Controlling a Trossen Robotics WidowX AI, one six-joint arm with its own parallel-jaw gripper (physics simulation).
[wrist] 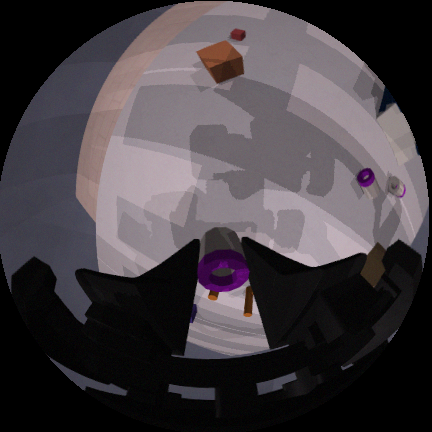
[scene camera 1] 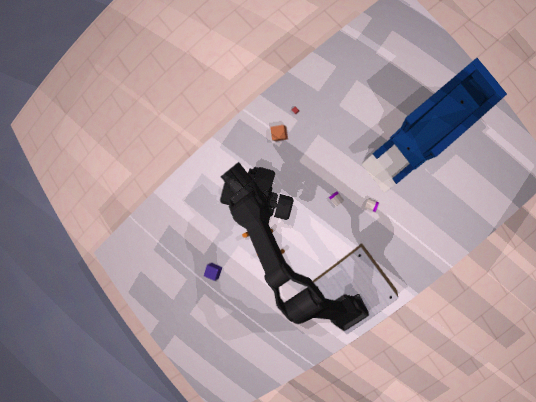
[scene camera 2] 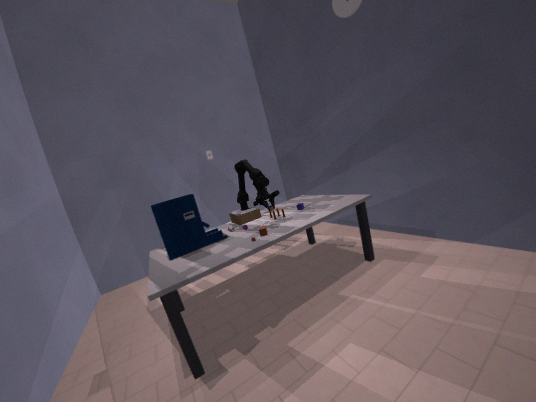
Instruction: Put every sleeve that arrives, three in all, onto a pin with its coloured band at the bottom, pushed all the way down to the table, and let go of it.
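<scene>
My gripper [scene camera 2: 271, 205] [wrist: 220, 243] is shut on a pale grey sleeve [wrist: 220, 240], whose purple band faces up toward the wrist camera. The arm hides the fingers in scene camera 1. Several upright orange pins [scene camera 1: 245, 235] [scene camera 2: 274, 215] [wrist: 248, 302] stand close by; in the wrist view they show beyond the banded end, apart from the held sleeve. A second sleeve [scene camera 1: 337, 200] [scene camera 2: 245, 227] [wrist: 371, 190] and a third sleeve [scene camera 1: 370, 204] [scene camera 2: 230, 229] rest on the table away from the pins; the third also shows at the wrist view's right edge.
An orange block [scene camera 1: 278, 132] [scene camera 2: 263, 231] [wrist: 220, 62] and a small red cube [scene camera 1: 295, 110] [scene camera 2: 253, 239] [wrist: 238, 34] lie together. A purple block [scene camera 1: 213, 271] [scene camera 2: 300, 206] lies past the pins. A brown-sided box [scene camera 1: 350, 272] [scene camera 2: 245, 217] is by the arm's base. A large blue structure [scene camera 1: 450, 120] [scene camera 2: 175, 227] stands at one end.
</scene>
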